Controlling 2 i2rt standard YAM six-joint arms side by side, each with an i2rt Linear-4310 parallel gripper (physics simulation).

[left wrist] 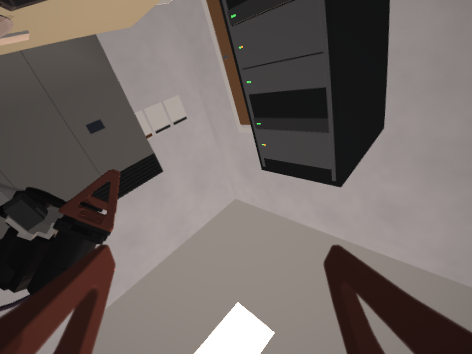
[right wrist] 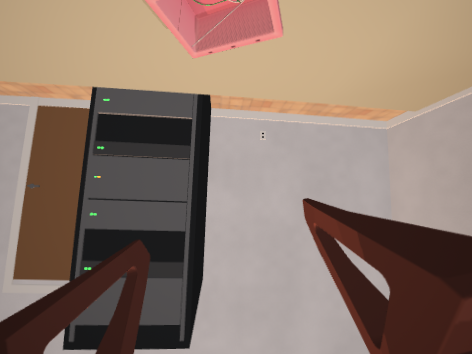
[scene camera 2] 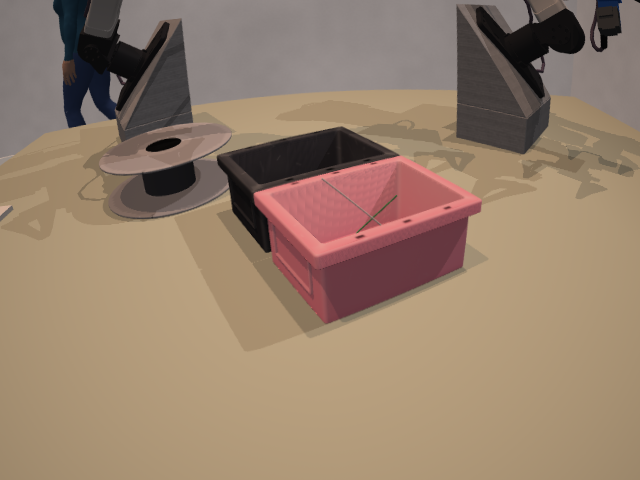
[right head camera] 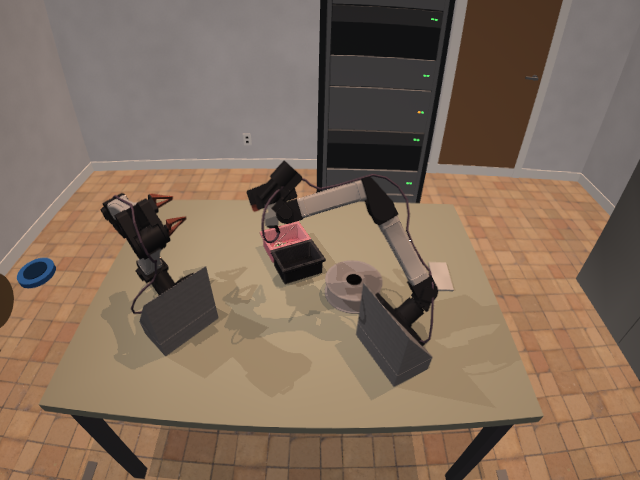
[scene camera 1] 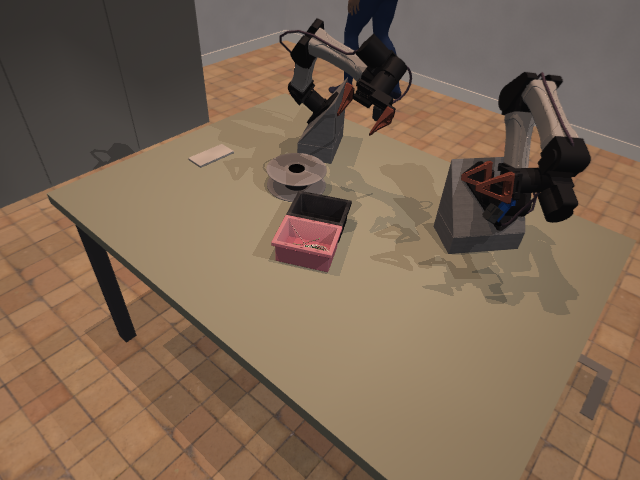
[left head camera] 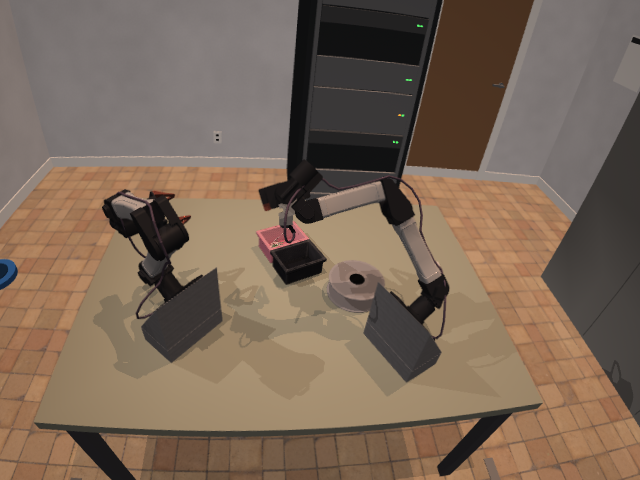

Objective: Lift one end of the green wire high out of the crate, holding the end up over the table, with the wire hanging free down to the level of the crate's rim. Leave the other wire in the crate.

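Frame: origin at the left arm's base, x up, y right, z ahead, level; centimetres.
Seen in the pictures: left gripper, fingertip midpoint: (left wrist: pixel 224 255) (right head camera: pixel 179 207) (scene camera 1: pixel 468 182) (left head camera: pixel 182 205); right gripper, fingertip midpoint: (left wrist: pixel 115 171) (right wrist: pixel 222 228) (scene camera 1: pixel 353 124); left arm's base, origin of the base link: (scene camera 2: pixel 510 53); right arm's base, origin of the base link: (scene camera 2: pixel 143 68) (right head camera: pixel 399 320) (scene camera 1: pixel 322 109).
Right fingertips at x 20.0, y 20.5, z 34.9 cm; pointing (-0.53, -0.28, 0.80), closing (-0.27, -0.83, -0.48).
Pixels of each thing's top centre, then the offset from my right fingertips to it. "spot": a spot on its surface instead.
- pink crate, middle of its top: (scene camera 2: pixel 368 194) (right wrist: pixel 219 18) (scene camera 1: pixel 307 233) (left head camera: pixel 282 234) (right head camera: pixel 285 234) dx -27.9, dy -3.6, dz +14.2 cm
- green wire, surface spot: (scene camera 2: pixel 385 206) spot: dx -30.0, dy -4.8, dz +12.1 cm
- pale grey wire, surface spot: (scene camera 2: pixel 346 197) spot: dx -26.9, dy -2.4, dz +17.1 cm
- black crate, middle of its top: (scene camera 2: pixel 304 152) (scene camera 1: pixel 319 207) (left head camera: pixel 298 254) (right head camera: pixel 297 254) dx -27.9, dy +5.4, dz +5.2 cm
- large spool, middle of its top: (scene camera 2: pixel 163 144) (scene camera 1: pixel 296 168) (right head camera: pixel 354 279) (left head camera: pixel 357 279) dx -28.7, dy +28.1, dz +0.9 cm
- pale flat slab, middle of its top: (scene camera 1: pixel 211 154) (right head camera: pixel 440 275) dx -34.5, dy +57.9, dz +20.2 cm
The pink crate (left head camera: pixel 263 246) (right head camera: pixel 266 249) (scene camera 1: pixel 305 259) (scene camera 2: pixel 392 268) (right wrist: pixel 250 30) stands on the table. The green wire (scene camera 2: pixel 385 206) (right wrist: pixel 207 4) lies inside it, one end leaning up against the inner wall. A pale grey wire (scene camera 2: pixel 346 197) (right wrist: pixel 217 26) crosses it and leans toward the rim beside the black crate. My left gripper (left head camera: pixel 181 206) (right head camera: pixel 178 208) (scene camera 1: pixel 469 181) (left wrist: pixel 224 255) is open and empty, raised well away from the crate. My right gripper (scene camera 1: pixel 354 124) (right wrist: pixel 222 228) is open and empty, raised high and apart from the crate; the arm mostly hides its fingers in the head views.
A black crate (left head camera: pixel 298 273) (right head camera: pixel 299 271) (scene camera 1: pixel 315 198) (scene camera 2: pixel 248 206) stands against the pink crate. A large spool (left head camera: pixel 343 291) (right head camera: pixel 341 294) (scene camera 1: pixel 281 173) (scene camera 2: pixel 124 155) stands beside it, near my right arm's base. A pale flat slab (right head camera: pixel 440 276) (scene camera 1: pixel 210 155) lies on the table.
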